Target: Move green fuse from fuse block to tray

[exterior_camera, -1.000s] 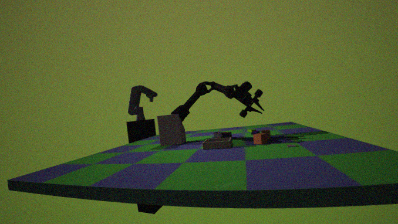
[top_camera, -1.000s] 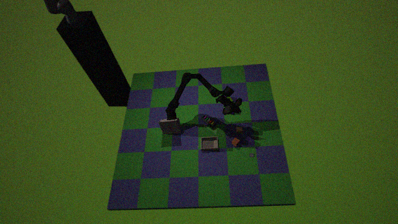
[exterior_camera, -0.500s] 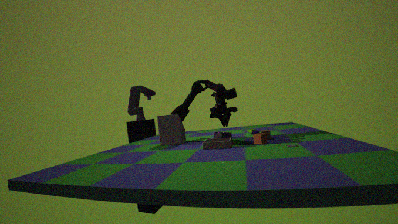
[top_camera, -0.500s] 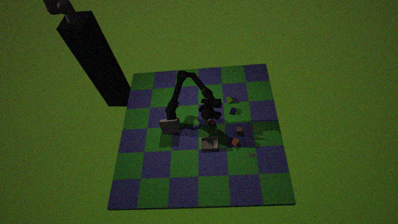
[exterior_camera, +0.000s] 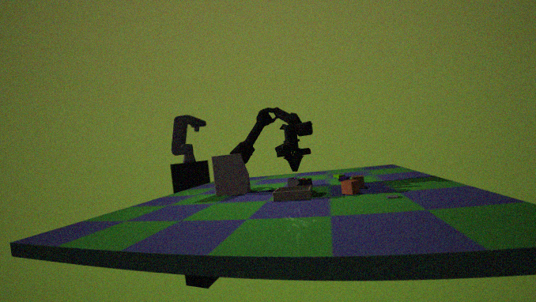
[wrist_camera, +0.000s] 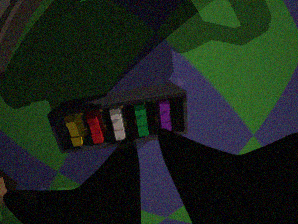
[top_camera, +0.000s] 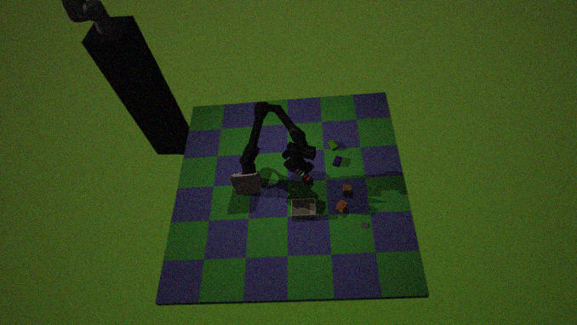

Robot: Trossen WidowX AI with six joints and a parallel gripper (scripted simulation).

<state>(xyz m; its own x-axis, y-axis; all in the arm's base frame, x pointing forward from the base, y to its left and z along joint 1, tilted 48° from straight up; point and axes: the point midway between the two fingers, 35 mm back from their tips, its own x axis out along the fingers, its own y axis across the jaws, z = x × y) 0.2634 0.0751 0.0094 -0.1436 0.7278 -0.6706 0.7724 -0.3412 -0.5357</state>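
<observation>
My gripper tip is now 5 cm above the green fuse. Also, from my gripper tip: brown cube 27 cm ahead, 9 cm to the right, 5 cm below; orange cube 24 cm ahead, 20 cm to the right, 5 cm below; tray 4 cm ahead, 21 cm to the right, 7 cm below.
</observation>
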